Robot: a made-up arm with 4 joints.
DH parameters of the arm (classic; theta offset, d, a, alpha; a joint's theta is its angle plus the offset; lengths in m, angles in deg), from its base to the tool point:
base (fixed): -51.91 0 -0.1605 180
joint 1: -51.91 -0.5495 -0.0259 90
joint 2: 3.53 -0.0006 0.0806 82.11
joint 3: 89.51 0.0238 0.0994 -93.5
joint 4: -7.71 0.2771 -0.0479 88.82
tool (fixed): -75.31 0.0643 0 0
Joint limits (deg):
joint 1: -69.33..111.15
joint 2: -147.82..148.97
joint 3: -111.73..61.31
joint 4: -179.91..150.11
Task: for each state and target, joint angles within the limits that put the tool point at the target. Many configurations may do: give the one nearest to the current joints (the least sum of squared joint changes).
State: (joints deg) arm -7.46 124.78 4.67 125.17
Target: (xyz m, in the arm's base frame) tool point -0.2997 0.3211 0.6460
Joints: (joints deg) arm -44.03 113.82 -24.93 132.49
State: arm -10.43 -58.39 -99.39 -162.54
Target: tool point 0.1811 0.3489 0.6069
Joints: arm -7.13 -26.71 -111.73 -178.95
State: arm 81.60 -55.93 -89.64 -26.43
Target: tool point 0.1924 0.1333 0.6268
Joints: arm 71.65 -36.49 -95.03 -18.89
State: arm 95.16 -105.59 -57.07 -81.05
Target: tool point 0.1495 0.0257 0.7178
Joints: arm 98.17 -99.39 -89.59 -119.54
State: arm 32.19 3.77 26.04 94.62
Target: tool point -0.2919 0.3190 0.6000
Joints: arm 29.43 -1.26 19.25 101.03
